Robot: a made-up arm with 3 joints.
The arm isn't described. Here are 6 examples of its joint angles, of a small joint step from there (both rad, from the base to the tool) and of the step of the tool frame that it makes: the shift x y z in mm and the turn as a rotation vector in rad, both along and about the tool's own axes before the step.
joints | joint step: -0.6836 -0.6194 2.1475 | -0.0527 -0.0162 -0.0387
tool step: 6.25 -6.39 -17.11 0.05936 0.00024 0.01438
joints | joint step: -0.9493 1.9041 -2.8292 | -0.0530 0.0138 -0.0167
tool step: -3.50 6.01 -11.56 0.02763 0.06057 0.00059
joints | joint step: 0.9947 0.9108 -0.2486 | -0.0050 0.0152 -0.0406
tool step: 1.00 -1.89 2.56 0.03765 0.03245 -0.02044
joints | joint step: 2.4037 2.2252 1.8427 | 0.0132 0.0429 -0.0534
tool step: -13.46 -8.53 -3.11 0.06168 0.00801 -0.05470
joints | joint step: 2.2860 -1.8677 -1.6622 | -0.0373 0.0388 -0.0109
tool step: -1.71 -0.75 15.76 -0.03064 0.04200 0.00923
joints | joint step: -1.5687 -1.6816 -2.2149 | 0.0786 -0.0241 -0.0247
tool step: 5.75 -4.28 -16.96 0.09655 0.01973 -0.00484
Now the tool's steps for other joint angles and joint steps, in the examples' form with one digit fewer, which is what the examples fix.
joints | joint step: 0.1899 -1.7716 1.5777 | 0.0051 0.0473 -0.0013
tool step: -9.7 -10.5 -2.9 0.0315 -0.0139 -0.0340
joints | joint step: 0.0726 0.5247 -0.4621 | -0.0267 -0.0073 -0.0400
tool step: 5.0 10.4 4.5 0.0183 0.0351 -0.0461
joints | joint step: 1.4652 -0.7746 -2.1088 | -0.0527 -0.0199 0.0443
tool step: -5.2 12.7 -3.6 -0.0517 -0.0641 -0.0083
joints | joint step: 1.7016 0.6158 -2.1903 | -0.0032 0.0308 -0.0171
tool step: -7.2 2.1 6.3 0.0032 0.0369 -0.0226
